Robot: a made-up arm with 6 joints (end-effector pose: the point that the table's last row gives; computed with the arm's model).
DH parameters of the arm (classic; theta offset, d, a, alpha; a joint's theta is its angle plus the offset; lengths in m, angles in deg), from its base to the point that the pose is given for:
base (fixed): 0 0 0 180
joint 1: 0 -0.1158 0.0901 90
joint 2: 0 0.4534 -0.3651 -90
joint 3: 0 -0.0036 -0.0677 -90
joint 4: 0 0.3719 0.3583 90
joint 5: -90 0.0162 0.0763 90
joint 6: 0 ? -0.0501 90
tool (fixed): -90 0.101 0 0
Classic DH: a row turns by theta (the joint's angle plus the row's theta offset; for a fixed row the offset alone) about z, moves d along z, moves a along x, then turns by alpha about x.
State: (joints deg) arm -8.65 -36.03 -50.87 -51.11 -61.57 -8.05
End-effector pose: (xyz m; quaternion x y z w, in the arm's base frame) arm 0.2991 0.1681 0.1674 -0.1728 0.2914 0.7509 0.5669
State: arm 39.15 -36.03 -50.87 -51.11 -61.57 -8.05
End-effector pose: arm 0.3254 -0.1086 0.1674 -0.0400 0.3364 0.4568 0.8225
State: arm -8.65 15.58 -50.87 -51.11 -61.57 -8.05
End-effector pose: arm 0.2526 0.1610 -0.0331 0.1304 0.5555 0.7313 0.3737
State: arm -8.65 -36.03 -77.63 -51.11 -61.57 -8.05
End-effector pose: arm 0.3240 0.4730 0.2187 -0.3143 0.3406 0.7938 0.3937
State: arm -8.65 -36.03 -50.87 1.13 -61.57 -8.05
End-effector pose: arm 0.1988 0.1595 0.3146 -0.2103 -0.1416 0.8395 0.4806
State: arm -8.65 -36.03 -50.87 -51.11 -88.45 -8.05
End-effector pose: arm 0.4359 0.2331 0.1292 -0.1255 0.3417 0.8551 0.3691
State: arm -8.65 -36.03 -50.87 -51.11 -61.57 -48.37
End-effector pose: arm 0.3460 0.1424 0.1110 0.0331 0.5323 0.6044 0.5918
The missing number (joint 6, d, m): 0.3358
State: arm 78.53 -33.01 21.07 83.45 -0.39 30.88
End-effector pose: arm 0.1474 0.4879 -0.1910 -0.6493 -0.4533 -0.5969 0.1295
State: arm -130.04 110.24 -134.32 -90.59 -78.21 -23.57
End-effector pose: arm -0.5612 -0.7839 0.0798 0.2012 -0.3443 0.3677 0.8401
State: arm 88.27 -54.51 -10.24 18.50 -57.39 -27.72
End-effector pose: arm -0.1843 0.0833 0.0565 -0.3673 -0.1757 -0.0919 0.9087
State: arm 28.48 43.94 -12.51 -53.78 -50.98 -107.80
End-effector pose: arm -0.2903 -0.0463 0.1859 -0.7788 -0.5319 0.3321 0.0154
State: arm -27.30 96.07 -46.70 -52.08 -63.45 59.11
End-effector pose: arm 0.0245 0.0897 0.0064 0.4028 0.4743 0.7718 0.1311
